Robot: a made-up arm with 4 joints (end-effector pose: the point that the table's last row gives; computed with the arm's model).
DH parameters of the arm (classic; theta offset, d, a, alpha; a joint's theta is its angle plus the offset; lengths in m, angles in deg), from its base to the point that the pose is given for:
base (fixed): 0 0.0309 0 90
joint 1: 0 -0.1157 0.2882 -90
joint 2: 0 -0.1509 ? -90
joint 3: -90 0.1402 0.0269 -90
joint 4: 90 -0.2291 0.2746 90
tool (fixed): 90 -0.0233 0 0
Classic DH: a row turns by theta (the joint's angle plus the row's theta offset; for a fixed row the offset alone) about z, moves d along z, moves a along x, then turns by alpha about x.
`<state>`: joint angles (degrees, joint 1 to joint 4).
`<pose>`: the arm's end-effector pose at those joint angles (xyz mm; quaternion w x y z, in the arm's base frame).
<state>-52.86 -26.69 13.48 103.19</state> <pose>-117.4 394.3 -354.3 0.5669 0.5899 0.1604 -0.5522</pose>
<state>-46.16 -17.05 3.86 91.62</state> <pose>-133.2 320.2 -381.7 0.6631 0.6053 0.1923 -0.3962</pose>
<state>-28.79 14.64 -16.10 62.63</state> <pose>-6.9 136.3 -459.6 0.8169 0.5539 0.1549 0.0436</pose>
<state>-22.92 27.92 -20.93 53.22</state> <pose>74.2 94.9 -463.1 0.8272 0.5152 0.1153 0.1925</pose>
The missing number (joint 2, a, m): 0.106
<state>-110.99 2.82 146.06 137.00</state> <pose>-84.7 482.8 -457.6 0.2213 0.5821 -0.3085 0.7191</pose>
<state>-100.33 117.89 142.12 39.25</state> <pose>72.7 306.7 -238.9 0.1493 0.3776 -0.6843 -0.6057</pose>
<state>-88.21 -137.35 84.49 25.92</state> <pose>73.8 206.8 -211.4 0.0293 -0.0243 0.1449 -0.9887</pose>
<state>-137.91 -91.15 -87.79 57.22</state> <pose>-477.6 -198.1 122.6 0.8718 -0.2741 0.3931 0.1015</pose>
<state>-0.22 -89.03 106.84 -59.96</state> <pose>277.8 -299.0 24.9 0.6481 0.2752 0.7060 -0.0763</pose>
